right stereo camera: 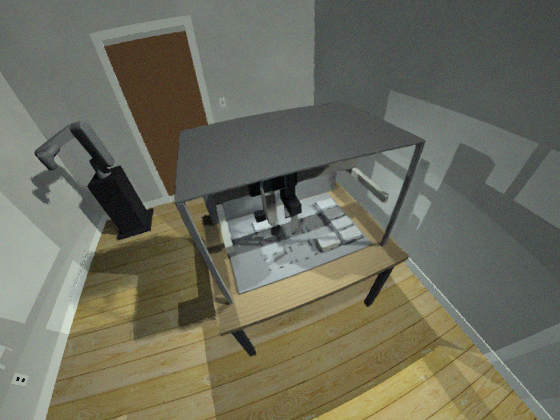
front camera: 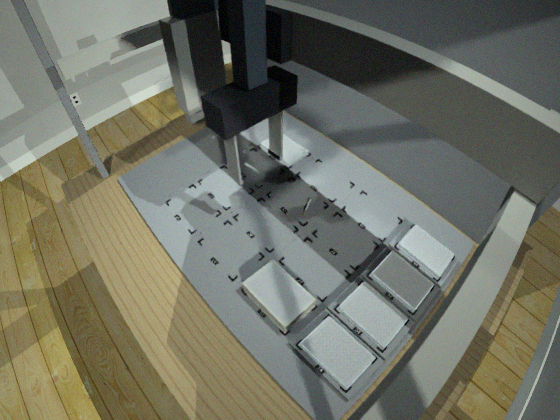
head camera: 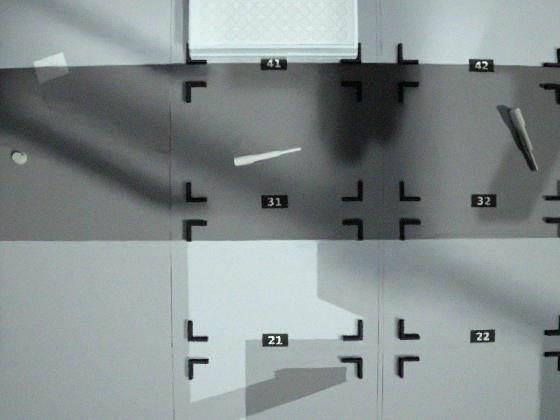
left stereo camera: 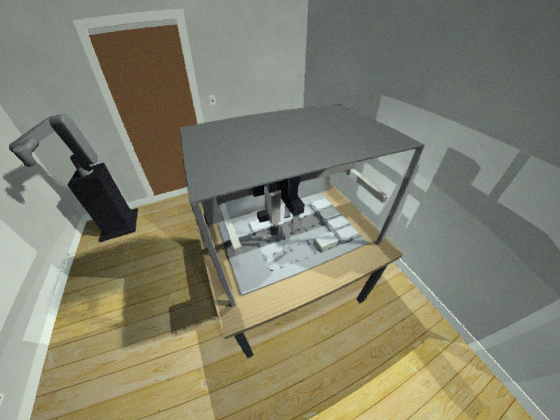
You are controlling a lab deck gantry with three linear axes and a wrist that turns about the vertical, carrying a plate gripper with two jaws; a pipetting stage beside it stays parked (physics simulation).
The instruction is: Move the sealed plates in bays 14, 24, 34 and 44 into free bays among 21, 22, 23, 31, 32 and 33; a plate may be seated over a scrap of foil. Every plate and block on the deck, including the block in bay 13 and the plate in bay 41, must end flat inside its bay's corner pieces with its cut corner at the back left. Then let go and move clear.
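Places are measured from the robot's base along level axes (x ahead, y left, z up), in centimetres.
Pixels of known places: gripper, fingertip midpoint: [right stereo camera: 291, 222] [front camera: 256, 167] [left stereo camera: 291, 222]; robot's base, origin of the base link: [right stereo camera: 270, 270] [front camera: 167, 202] [left stereo camera: 271, 270].
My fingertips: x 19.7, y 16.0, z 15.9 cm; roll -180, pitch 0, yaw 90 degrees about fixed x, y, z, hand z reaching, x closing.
Ahead of a thing's pixels: the offset from my fingertips to its top centre. "pt": to the spot under its first point.
My gripper [front camera: 260, 171] is open, with nothing between its jaws, above the left part of the deck near bays 31 and 41. Sealed plates sit at the right in bay 14 {pt dx +35.7, dy -11.8, dz -13.1 cm} [front camera: 337, 350], bay 24 {pt dx +35.6, dy -1.1, dz -13.0 cm} [front camera: 372, 312], bay 34 {pt dx +35.9, dy +9.2, dz -13.1 cm} [front camera: 402, 280] (shaded) and bay 44 {pt dx +35.7, dy +19.6, dz -13.0 cm} [front camera: 425, 250]. The thick pale block {dx +19.5, dy -11.7, dz -11.8 cm} [front camera: 279, 292] is in bay 13. The white plate {dx -13.3, dy +20.4, dz -14.5 cm} [front camera: 292, 149] [head camera: 273, 22] is in bay 41, partly behind a jaw in the front view and cut off in the head view. Cut corners cannot be made out. Bays 21, 22, 31 and 32 hold no plate.
A white tapered piece {dx -13.8, dy +8.6, dz -15.2 cm} [front camera: 251, 166] [head camera: 267, 156] lies in bay 31, another {dx +6.4, dy +9.8, dz -15.2 cm} [front camera: 306, 205] [head camera: 523, 140] in bay 32. A pale square scrap {dx -30.8, dy +15.7, dz -15.8 cm} [head camera: 50, 67] and a small round bit {pt dx -33.1, dy +8.6, dz -15.5 cm} [head camera: 19, 157] lie left of the bays. The pipetting stage [front camera: 192, 70] hangs beside the gripper.
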